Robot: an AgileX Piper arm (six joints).
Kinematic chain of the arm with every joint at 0, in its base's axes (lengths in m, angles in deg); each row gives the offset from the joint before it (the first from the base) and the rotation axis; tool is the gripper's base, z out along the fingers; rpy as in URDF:
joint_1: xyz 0 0 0.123 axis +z
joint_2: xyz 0 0 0 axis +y
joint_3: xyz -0.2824 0 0.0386 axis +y
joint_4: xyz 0.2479 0 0.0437 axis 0.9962 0 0.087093
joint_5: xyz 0 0 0 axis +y
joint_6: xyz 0.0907 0 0.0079 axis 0.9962 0 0.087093
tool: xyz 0 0 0 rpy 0 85.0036 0
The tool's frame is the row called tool.
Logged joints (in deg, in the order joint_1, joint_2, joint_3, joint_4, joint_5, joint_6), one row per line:
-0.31, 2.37, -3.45, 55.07, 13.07, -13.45
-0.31, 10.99, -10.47, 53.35, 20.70, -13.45
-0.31, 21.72, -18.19, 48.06, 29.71, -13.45
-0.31, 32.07, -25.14, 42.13, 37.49, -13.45
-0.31, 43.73, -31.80, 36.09, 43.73, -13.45
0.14, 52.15, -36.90, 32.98, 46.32, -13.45
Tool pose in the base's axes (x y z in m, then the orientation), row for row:
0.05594, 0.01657, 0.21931, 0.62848, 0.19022, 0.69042, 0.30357
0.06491, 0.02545, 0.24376, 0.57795, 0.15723, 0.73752, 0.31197
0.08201, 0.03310, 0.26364, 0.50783, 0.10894, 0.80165, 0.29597
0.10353, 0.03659, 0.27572, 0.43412, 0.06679, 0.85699, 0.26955
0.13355, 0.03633, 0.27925, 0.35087, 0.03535, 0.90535, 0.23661
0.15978, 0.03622, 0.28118, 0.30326, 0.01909, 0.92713, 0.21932
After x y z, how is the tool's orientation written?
As a quaternion, w x y z.
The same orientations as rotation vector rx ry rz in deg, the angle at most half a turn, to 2 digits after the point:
24.97, 90.65, 39.86
21.08, 98.86, 41.82
15.04, 110.70, 40.87
9.53, 122.28, 38.46
5.24, 134.31, 35.10
2.90, 140.78, 33.30

